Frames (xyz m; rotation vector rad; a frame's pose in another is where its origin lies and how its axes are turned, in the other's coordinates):
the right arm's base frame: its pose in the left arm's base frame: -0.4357 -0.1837 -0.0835 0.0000 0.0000 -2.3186
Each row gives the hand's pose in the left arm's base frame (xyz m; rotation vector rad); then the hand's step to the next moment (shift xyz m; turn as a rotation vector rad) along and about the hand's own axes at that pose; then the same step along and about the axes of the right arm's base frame.
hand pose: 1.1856 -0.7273 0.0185 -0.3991 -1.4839 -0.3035
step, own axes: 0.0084 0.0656 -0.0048 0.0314 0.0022 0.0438
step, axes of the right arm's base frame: -0.0646 -0.0144 0.0034 0.0081 -0.0419 0.0330
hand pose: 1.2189 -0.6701 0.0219 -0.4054 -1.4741 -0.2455
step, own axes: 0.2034 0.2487 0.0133 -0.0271 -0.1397 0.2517
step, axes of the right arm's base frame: -0.2545 -0.0913 0.1741 0.2150 -0.1933 0.0009
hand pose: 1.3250 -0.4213 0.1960 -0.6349 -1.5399 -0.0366
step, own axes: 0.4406 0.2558 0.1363 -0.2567 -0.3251 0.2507
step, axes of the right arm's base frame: -0.3209 -0.2864 0.3052 0.4516 -0.0958 -0.1462
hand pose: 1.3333 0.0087 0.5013 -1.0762 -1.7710 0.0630
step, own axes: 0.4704 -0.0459 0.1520 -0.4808 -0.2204 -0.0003
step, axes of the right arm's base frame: -0.1362 -0.3787 0.2908 0.4053 0.2408 -0.2398
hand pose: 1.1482 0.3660 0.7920 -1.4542 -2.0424 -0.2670
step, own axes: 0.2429 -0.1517 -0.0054 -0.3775 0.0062 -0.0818
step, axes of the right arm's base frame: 0.0311 -0.2263 0.1728 0.1673 0.3114 -0.1558
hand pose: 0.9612 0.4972 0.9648 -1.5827 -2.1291 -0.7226
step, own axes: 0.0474 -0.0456 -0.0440 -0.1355 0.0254 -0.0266
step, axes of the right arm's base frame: 0.0399 -0.0408 0.0548 0.0398 0.1233 -0.0541
